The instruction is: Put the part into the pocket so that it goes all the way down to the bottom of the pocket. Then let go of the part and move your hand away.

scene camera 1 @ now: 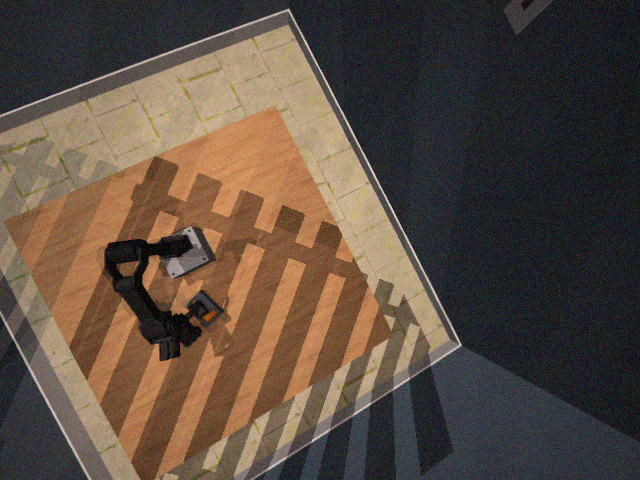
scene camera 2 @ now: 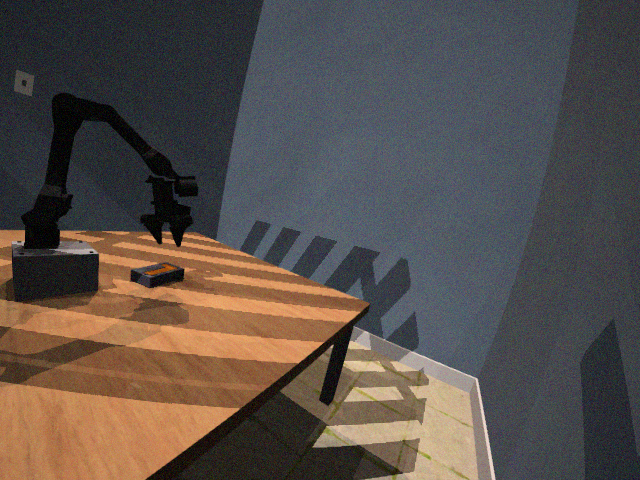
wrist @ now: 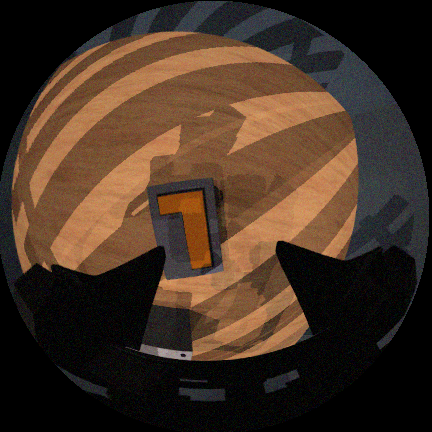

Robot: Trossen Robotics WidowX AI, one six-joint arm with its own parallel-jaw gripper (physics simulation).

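Frame: origin at the arm's base, x left, y back, z up, level; metres.
Where they show: gripper, fingertip midpoint: (scene camera 1: pixel 190 321) (scene camera 2: pixel 169 245) (wrist: pixel 221 249); arm's base at its link origin: (scene camera 1: pixel 182 244) (scene camera 2: pixel 40 246).
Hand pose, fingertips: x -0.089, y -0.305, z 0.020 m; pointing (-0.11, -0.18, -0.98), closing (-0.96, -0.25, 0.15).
Things, the pixels of their centre, and the offset from my fingertips. Level surfaces: height alone.
- orange L-shaped part at the middle of its body: (wrist: pixel 185 231) (scene camera 2: pixel 158 273) (scene camera 1: pixel 204 308) dz -0.104, dx +0.026, dy +0.017 m
- dark grey block at the middle of its body: (wrist: pixel 186 229) (scene camera 2: pixel 158 273) (scene camera 1: pixel 204 308) dz -0.106, dx +0.024, dy +0.016 m
- wooden table at its surface level: dz -0.124 m
The orange L-shaped part (scene camera 1: pixel 208 315) (scene camera 2: pixel 161 268) (wrist: pixel 198 235) lies flat inside the pocket of the dark grey block (scene camera 1: pixel 212 300) (scene camera 2: pixel 155 280) (wrist: pixel 176 240). Its top looks about level with the block's rim. A thin dark gap shows along its top and right edges in the wrist view. The pocket's bottom is hidden under the part. My gripper (scene camera 2: pixel 169 244) (wrist: pixel 221 249) is open and empty, its fingers wide apart and pointing down. It hangs above the block, apart from the part. In the wrist view the block lies beyond the fingertips, nearer the left one.
The arm's grey base box (scene camera 1: pixel 178 268) (scene camera 2: pixel 54 273) stands on the wooden table (scene camera 1: pixel 289 330) (scene camera 2: pixel 103 413) (wrist: pixel 125 110) near the block. Striped shadows cross the table. A table corner and leg (scene camera 2: pixel 337 366) show at the right in scene camera 2.
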